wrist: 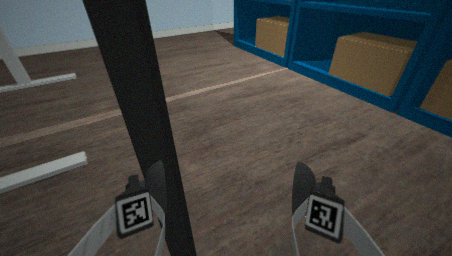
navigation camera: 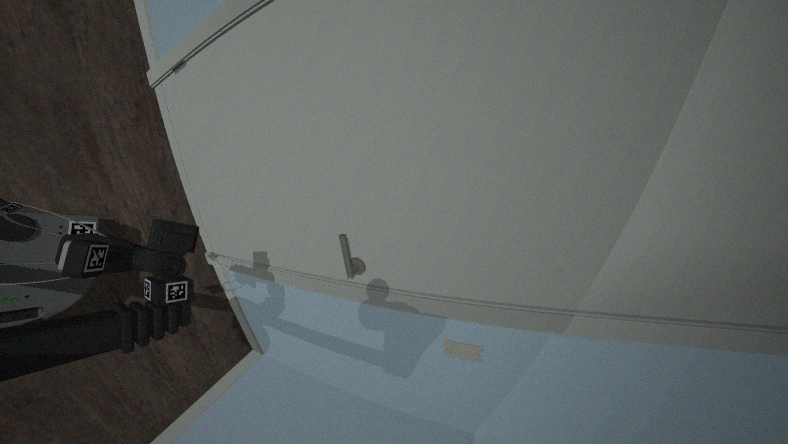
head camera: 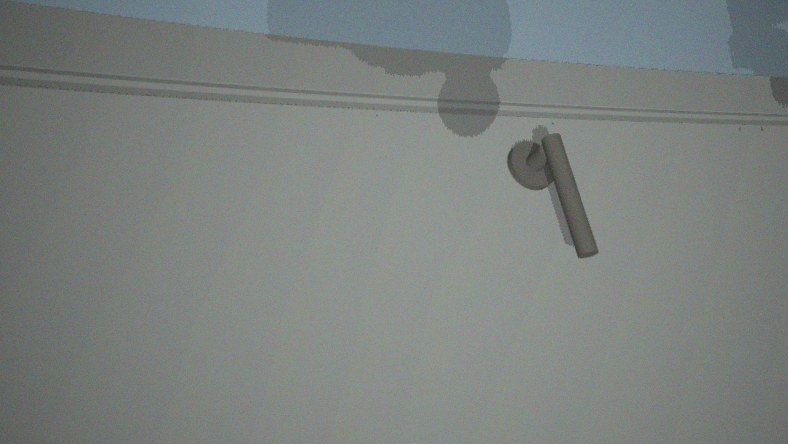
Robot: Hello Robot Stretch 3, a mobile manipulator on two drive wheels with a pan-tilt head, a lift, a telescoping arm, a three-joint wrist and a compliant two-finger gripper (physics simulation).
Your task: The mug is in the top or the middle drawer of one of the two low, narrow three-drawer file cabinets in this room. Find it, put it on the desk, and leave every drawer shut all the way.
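Frame: origin at the robot's base, x ahead, y left, z up, level; centimetres.
Seen in the pictures: robot's base, origin of its link: [navigation camera: 15, 226].
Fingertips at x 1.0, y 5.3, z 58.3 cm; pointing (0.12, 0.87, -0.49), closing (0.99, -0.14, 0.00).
Note:
Offsets run from my fingertips to a thing's middle. "*": to the spot under its first point.
My gripper [wrist: 229, 179] is open in the wrist view, its two fingertips wide apart above the wood floor with no object between them. A white desk leg with its foot [wrist: 44, 172] lies at the left edge of the wrist view, and another white foot [wrist: 40, 82] stands farther back. The desk top does not show. The mug and the two file cabinets do not show in these views. In the navigation camera view my folded wrist [navigation camera: 165, 261] is at the left, in front of the door.
A pale door [head camera: 330, 275] [navigation camera: 441, 165] with a lever handle @(* dx -2.0, dy -55.1, dz +34.6 cm) [head camera: 570, 195] [navigation camera: 345, 254] stands close by. A blue wall [navigation camera: 352, 397] with a switch plate @(dx -29.8, dy -74.3, dz +63.7 cm) [navigation camera: 463, 351] adjoins it. A blue shelf unit [wrist: 345, 89] holding brown boxes [wrist: 372, 62] stands at the right. A black post [wrist: 135, 95] crosses the wrist view.

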